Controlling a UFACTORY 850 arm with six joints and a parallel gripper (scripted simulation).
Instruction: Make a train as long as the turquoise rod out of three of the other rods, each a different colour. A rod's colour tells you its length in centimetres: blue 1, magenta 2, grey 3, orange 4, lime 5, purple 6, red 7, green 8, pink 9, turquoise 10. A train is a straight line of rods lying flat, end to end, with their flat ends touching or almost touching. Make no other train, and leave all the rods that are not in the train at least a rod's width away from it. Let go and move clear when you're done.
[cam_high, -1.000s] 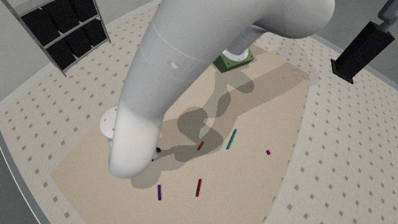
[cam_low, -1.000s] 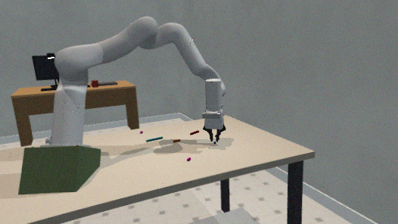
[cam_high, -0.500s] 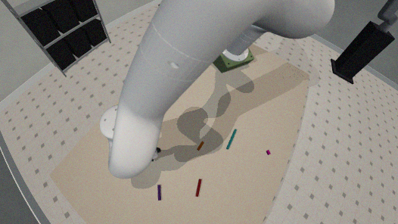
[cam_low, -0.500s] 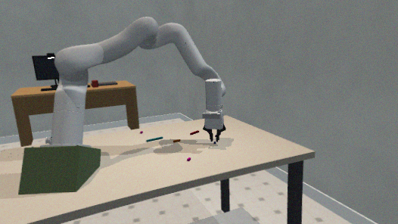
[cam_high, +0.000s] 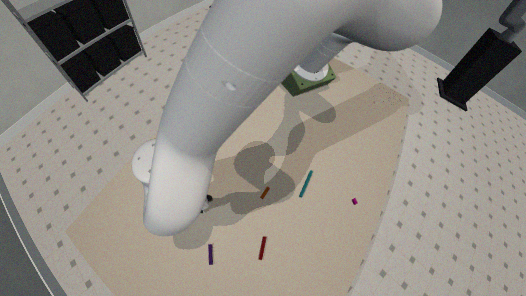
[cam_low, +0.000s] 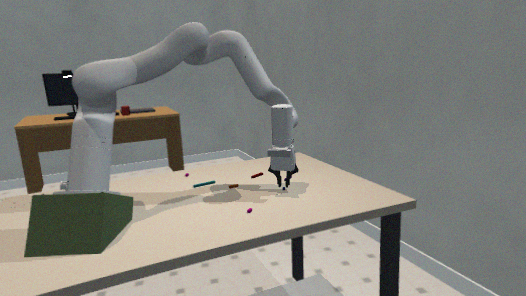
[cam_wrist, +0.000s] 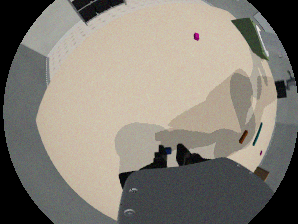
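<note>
The blue rod lies 30 mm below my hand. The rest, counted from my hand: red rod 230 mm to the left, 30 mm below; purple rod 90 mm ahead, 100 mm to the left, 30 mm below; orange rod 160 mm behind, 150 mm to the left, 30 mm below.
</note>
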